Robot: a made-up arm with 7 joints. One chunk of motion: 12 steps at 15 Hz.
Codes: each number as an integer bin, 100 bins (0 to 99) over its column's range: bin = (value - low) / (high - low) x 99, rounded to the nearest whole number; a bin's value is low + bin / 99 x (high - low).
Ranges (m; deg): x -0.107..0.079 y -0.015..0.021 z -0.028..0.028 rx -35..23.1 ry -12.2..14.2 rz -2.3..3
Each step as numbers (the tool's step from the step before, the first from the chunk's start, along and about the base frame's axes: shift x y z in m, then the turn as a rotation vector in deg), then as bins.
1 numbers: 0.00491 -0.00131 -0.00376 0.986 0.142 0.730
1 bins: 60 38 43 61 46 57
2 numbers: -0.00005 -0.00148 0.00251 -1.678 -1.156 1.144
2 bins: 57 37 54 57 41 64
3 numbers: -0.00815 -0.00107 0.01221 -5.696 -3.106 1.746
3 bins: 53 38 71 50 34 76
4 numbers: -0.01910 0.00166 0.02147 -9.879 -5.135 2.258
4 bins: 47 46 87 43 26 85
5 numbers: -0.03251 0.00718 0.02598 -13.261 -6.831 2.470
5 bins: 40 61 95 37 20 89
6 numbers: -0.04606 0.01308 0.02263 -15.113 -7.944 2.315
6 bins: 32 77 90 34 16 86
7 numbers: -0.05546 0.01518 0.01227 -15.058 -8.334 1.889
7 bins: 27 83 71 34 14 78
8 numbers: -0.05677 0.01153 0.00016 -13.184 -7.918 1.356
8 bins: 27 73 50 37 16 68
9 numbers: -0.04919 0.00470 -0.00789 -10.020 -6.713 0.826
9 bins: 31 54 36 43 21 58
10 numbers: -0.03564 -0.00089 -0.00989 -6.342 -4.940 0.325
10 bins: 38 39 32 49 27 49
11 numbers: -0.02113 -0.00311 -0.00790 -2.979 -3.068 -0.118
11 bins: 46 33 36 55 34 41
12 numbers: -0.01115 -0.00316 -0.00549 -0.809 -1.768 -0.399
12 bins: 51 33 40 58 39 36
